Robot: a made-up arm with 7 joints.
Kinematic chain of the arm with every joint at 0, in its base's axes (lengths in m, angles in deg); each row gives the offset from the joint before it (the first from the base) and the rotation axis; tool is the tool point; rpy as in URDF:
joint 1: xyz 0 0 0.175 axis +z
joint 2: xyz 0 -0.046 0.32 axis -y
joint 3: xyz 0 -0.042 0.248 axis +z
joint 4: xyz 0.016 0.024 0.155 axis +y
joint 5: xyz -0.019 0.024 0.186 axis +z
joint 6: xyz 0 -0.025 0.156 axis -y
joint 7: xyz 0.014 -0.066 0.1 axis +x
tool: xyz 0 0 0 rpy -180 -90 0
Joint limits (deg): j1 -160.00..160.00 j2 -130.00..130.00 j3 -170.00..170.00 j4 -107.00..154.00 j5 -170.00..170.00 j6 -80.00..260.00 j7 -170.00..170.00
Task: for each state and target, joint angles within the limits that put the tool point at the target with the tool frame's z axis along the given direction. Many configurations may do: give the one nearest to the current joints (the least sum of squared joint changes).
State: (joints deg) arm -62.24 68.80 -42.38 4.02 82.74 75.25 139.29
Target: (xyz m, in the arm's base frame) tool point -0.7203 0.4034 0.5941 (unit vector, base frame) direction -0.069 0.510 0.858
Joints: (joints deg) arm -49.52 96.84 -42.36 28.84 72.15 31.20 139.29
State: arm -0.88 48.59 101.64 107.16 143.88 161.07 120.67
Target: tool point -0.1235 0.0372 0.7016 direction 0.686 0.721 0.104
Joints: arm 45.08 35.77 66.46 116.85 109.42 146.45 120.67
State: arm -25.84 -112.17 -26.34 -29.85 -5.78 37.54 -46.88
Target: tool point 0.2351 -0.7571 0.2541 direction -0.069 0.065 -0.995
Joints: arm -64.93 -119.45 -7.07 -25.86 4.44 -1.40 -46.88
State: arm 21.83 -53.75 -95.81 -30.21 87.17 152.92 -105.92
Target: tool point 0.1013 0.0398 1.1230 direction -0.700 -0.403 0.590
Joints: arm 13.80 -16.50 -56.59 -47.94 92.95 152.30 -105.92
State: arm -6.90 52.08 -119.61 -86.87 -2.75 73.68 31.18
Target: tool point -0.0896 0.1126 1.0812 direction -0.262 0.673 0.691
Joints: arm -11.65 49.27 -150.04 -63.54 -42.21 54.32 31.18
